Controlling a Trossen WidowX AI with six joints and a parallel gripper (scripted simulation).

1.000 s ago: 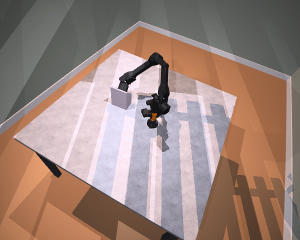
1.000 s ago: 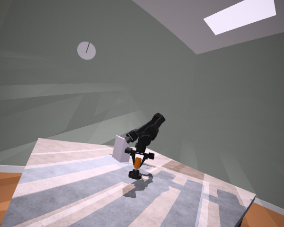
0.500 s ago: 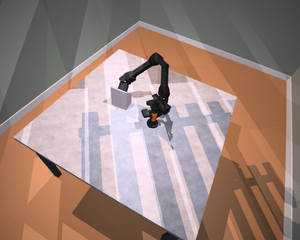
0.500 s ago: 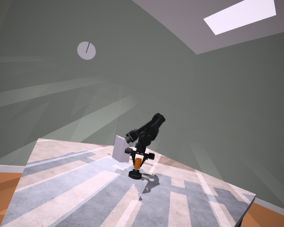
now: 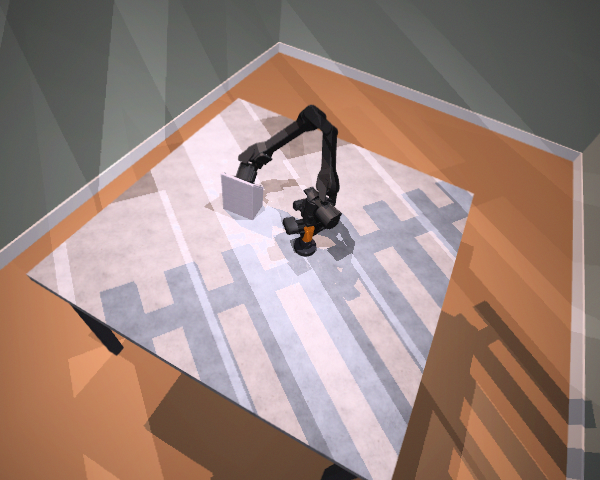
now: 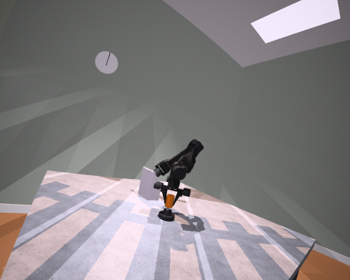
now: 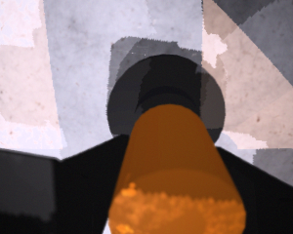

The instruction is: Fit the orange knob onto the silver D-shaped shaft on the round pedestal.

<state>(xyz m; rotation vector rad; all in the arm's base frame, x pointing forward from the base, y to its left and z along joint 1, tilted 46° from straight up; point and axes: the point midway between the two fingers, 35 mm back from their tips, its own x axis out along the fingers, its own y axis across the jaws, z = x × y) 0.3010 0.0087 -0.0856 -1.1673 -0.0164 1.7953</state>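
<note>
My gripper tip is 3 cm below the orange knob. From my gripper tip the other things lie so: round pedestal 4 cm below.
</note>
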